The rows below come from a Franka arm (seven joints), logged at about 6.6 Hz.
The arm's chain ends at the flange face. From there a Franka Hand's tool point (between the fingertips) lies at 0.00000 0.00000 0.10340 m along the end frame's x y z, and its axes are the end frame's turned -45 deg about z.
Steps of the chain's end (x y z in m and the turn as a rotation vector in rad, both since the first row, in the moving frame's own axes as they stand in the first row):
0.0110, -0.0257, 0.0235, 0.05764, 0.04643, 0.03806
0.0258, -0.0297, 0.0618, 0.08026, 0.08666, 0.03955
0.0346, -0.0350, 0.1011, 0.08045, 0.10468, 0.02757
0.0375, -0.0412, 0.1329, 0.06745, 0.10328, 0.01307
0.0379, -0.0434, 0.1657, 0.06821, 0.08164, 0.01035
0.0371, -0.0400, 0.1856, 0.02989, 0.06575, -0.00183
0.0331, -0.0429, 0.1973, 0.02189, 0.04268, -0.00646
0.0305, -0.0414, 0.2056, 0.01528, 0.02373, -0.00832
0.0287, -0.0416, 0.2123, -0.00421, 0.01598, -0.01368
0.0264, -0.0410, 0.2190, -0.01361, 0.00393, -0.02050
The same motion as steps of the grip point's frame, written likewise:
0.0336, -0.0111, 0.0232, 0.00793, 0.07359, 0.03806
0.0514, -0.0020, 0.0611, -0.00453, 0.11803, 0.03955
0.0627, 0.0017, 0.1002, -0.01713, 0.13091, 0.02757
0.0681, 0.0001, 0.1321, -0.02534, 0.12072, 0.01307
0.0684, -0.0029, 0.1651, -0.00950, 0.10596, 0.01035
0.0615, 0.0006, 0.1853, -0.02536, 0.06763, -0.00183
0.0585, -0.0054, 0.1972, -0.01470, 0.04566, -0.00646
0.0537, -0.0071, 0.2056, -0.00598, 0.02758, -0.00832
0.0506, -0.0077, 0.2123, -0.01428, 0.00832, -0.01368
0.0470, -0.0090, 0.2190, -0.01240, -0.00684, -0.02050

